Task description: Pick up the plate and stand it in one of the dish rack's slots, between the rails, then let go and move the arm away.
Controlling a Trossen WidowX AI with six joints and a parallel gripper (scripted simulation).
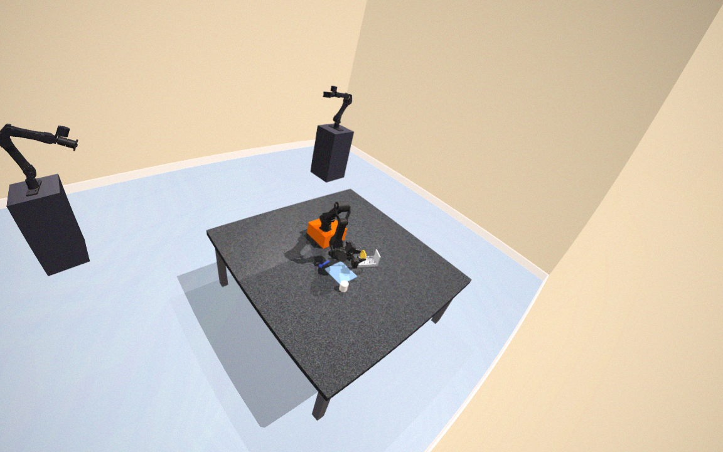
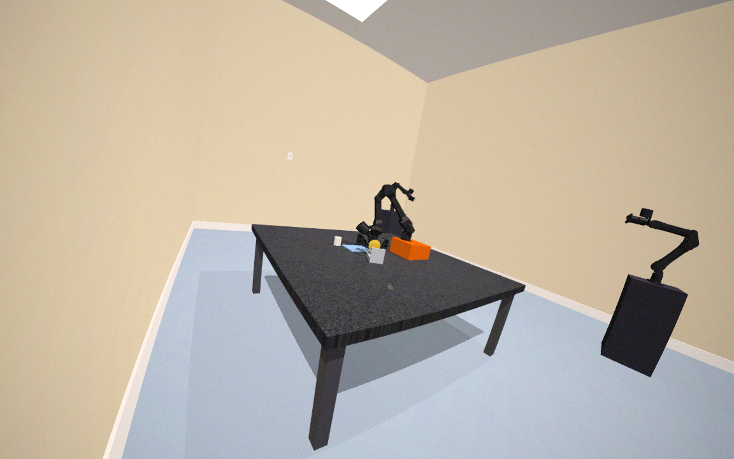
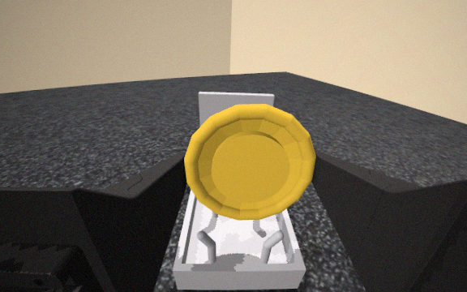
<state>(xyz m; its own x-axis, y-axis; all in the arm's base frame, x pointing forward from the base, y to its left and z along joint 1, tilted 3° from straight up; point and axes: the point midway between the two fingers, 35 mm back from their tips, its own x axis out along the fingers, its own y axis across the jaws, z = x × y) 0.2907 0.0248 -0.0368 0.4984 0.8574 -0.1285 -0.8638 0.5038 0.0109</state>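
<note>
My gripper tip is 4 cm above the dish rack, 3 cm to the right of it and 1 cm short of it. Round my gripper tip: white cup 25 cm to the right, 8 cm ahead, 4 cm below; yellow plate 1 cm to the right; blue spoon 21 cm to the right, 13 cm behind, 6 cm below.
</note>
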